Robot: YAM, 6 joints.
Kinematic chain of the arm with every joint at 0, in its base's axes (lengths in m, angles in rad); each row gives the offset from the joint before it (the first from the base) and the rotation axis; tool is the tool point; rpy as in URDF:
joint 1: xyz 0 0 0.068 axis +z
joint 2: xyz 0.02 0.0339 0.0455 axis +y
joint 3: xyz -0.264 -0.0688 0 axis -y
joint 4: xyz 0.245 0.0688 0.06 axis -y
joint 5: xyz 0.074 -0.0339 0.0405 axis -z
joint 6: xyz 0.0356 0 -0.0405 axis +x
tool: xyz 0 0 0 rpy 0 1.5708 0
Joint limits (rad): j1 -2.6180..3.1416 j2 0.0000..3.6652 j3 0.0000..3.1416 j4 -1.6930..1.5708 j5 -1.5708..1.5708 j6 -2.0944..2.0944
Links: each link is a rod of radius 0.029 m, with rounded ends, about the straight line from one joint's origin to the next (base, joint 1, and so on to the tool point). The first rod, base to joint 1, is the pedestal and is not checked.
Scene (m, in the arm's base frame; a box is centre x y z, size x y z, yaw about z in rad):
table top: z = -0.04
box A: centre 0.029 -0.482 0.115 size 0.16 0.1 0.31 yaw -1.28
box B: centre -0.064 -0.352 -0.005 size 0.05 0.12 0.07 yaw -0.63
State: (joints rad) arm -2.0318 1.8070 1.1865 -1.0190 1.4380 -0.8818
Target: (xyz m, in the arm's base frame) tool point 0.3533 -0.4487 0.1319
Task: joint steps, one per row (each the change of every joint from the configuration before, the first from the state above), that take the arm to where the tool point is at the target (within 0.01 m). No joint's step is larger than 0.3 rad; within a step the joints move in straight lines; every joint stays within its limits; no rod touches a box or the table.
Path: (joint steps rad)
1: 0.1425 -0.0836 0.2833 0.2199 0.0087 0.0500
2: 0.1424 -0.0836 0.2834 0.2198 0.0086 0.0500
3: 0.1425 -0.0836 0.2833 0.2199 0.0087 0.0500
4: 0.1424 -0.0836 0.2834 0.2198 0.0086 0.0500
5: 0.1533 0.2959 -0.0208 -0.0393 -0.0988 -0.0500
6: 0.1533 0.2960 -0.0208 -0.0394 -0.0989 -0.0500
7: 0.1533 0.2960 -0.0207 -0.0394 -0.0988 -0.0500
8: 0.1532 0.2959 -0.0208 -0.0393 -0.0988 -0.0500

